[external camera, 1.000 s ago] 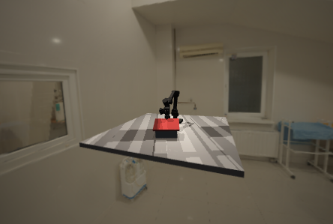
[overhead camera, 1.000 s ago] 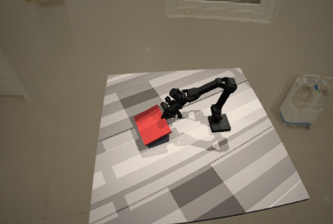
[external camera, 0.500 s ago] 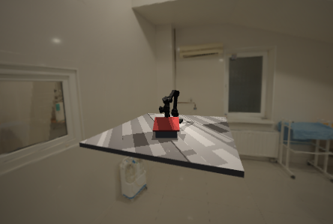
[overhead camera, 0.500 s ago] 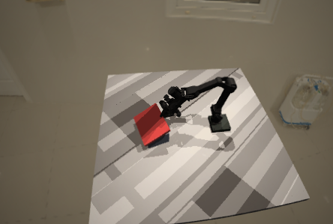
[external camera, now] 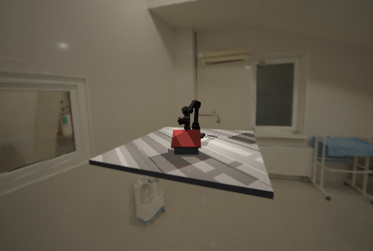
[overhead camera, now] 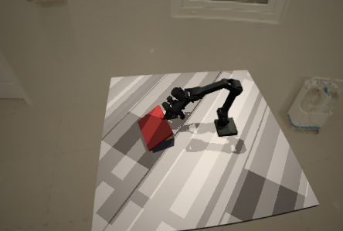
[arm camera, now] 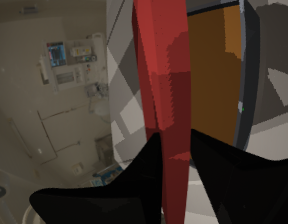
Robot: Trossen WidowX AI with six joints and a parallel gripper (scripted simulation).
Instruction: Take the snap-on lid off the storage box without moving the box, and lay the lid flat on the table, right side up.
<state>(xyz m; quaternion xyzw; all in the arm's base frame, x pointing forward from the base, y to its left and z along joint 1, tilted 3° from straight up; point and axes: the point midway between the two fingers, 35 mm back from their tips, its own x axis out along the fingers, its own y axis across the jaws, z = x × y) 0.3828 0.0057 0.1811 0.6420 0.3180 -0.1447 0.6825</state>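
Now: the lid 7 cm ahead of my gripper tip, 4 cm below it and 2 cm to the left of it. From my gripper tip the other things lie so: storage box 12 cm below, 5 cm ahead, 1 cm to the left.
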